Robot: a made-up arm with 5 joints.
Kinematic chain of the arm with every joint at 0, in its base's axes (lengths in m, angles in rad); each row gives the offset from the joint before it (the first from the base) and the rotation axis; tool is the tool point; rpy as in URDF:
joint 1: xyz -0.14 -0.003 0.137 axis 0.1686 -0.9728 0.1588
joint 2: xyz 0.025 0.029 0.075 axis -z
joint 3: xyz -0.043 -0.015 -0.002 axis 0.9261 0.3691 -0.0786
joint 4: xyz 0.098 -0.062 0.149 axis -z
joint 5: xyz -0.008 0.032 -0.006 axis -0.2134 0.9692 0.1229
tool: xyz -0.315 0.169 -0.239 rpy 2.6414 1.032 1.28
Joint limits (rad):
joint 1: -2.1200..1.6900
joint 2: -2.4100..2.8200
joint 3: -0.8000..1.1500
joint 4: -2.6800..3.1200
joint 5: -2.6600..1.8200
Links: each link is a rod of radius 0.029 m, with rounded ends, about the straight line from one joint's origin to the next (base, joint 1, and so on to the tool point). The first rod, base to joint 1, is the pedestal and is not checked.
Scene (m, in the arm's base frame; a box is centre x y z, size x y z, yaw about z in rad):
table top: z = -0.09
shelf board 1: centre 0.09 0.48 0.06 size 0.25 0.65 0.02 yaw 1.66
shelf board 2: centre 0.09 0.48 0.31 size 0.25 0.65 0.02 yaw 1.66
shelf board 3: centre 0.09 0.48 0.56 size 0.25 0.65 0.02 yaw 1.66
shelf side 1: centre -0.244 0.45 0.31 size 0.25 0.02 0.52 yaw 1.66
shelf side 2: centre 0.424 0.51 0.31 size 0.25 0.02 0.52 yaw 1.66
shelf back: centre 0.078 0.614 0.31 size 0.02 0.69 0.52 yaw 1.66
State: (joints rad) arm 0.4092 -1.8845 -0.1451 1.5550 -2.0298
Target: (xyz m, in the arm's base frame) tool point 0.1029 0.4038 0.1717
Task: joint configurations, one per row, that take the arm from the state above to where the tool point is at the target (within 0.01 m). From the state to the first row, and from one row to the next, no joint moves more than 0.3 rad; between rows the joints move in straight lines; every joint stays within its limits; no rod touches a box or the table.
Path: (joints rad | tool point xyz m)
1: 0.3702 -1.6137 0.0364 1.7543 -2.2399 | 0.2053 0.3592 0.4804
2: 0.3312 -1.3430 0.2179 1.9536 -2.4499 | 0.3552 0.1392 0.4716
3: 0.2922 -1.0722 0.3994 2.1529 -2.6600 | 0.3912 -0.1050 0.4223
4: 0.4758 -1.1899 0.6230 2.2179 -2.5140 | 0.3964 -0.0586 0.3469
5: 0.6593 -1.3077 0.8467 2.2830 -2.3680 | 0.3850 -0.0138 0.2755
6: 0.8429 -1.4254 1.0703 2.3481 -2.2220 | 0.3609 0.0122 0.2093
7: 0.7394 -1.4735 0.8274 2.1727 -2.0225 | 0.3430 0.1287 0.2040
8: 0.6359 -1.5215 0.5845 1.9973 -1.8231 | 0.2920 0.2444 0.1989
9: 0.5324 -1.5695 0.3416 1.8219 -1.6236 | 0.2086 0.3413 0.1896
10: 0.4289 -1.6176 0.0987 1.6465 -1.4242 | 0.1029 0.4038 0.1717

